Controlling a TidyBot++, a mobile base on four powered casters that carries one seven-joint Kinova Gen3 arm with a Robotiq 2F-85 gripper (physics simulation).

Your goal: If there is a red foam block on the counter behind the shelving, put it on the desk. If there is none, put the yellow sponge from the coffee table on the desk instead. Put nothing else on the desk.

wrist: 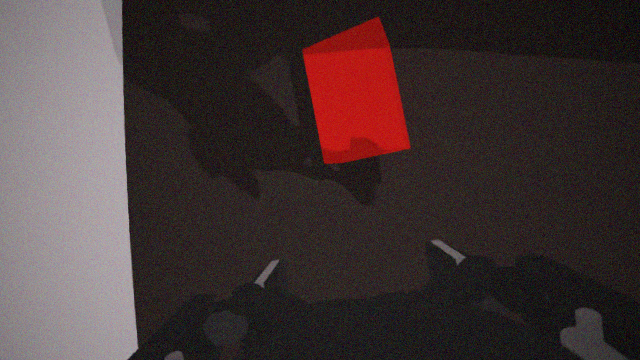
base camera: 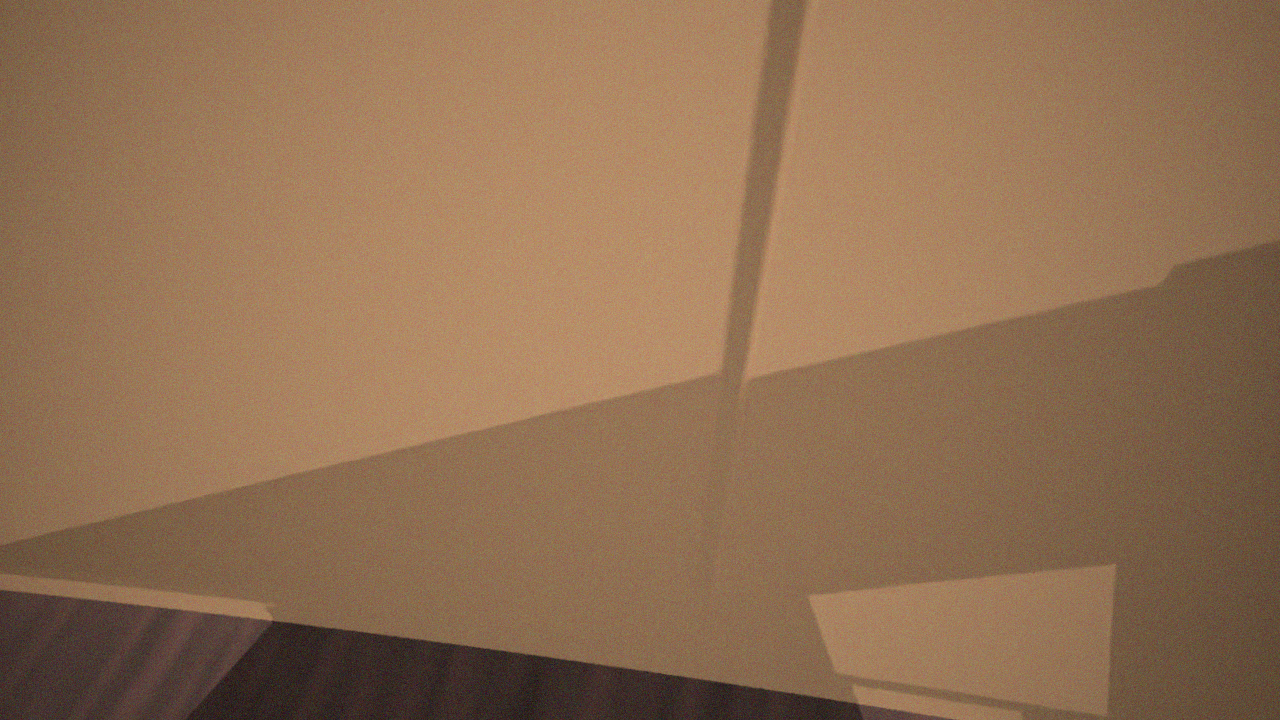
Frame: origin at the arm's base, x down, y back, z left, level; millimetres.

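Seen in the pictures: gripper, fingertip midpoint: [wrist: 355,266].
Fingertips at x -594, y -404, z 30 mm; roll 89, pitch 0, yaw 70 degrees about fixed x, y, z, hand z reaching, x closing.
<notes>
A point is followed by its place in that frame.
A red foam block [wrist: 356,100] @(x -559, y -398, z -76 mm) lies on a dark brown counter top [wrist: 525,165] @(x -514, y -293, z -12 mm) in the wrist view, a little right of the middle and near the top of the view. The gripper's shadow falls beside the block and over its near edge. My gripper [wrist: 355,266] @(x -594, y -404, z 30 mm) is open, with its two fingertips at the lower part of the wrist view. The block is beyond the fingertips, not between them. The desk, the coffee table and the yellow sponge do not show in either view.
A pale upright surface [wrist: 62,175] @(x -585, y -790, z -78 mm) runs along the left edge of the dark counter top in the wrist view. In the base camera view a tan surface [base camera: 402,223] @(x 114, y -210, z 37 mm) with shadows and light patches fills most of the view, above a strip of dark floor [base camera: 402,680] @(x 396, y -262, z 103 mm).
</notes>
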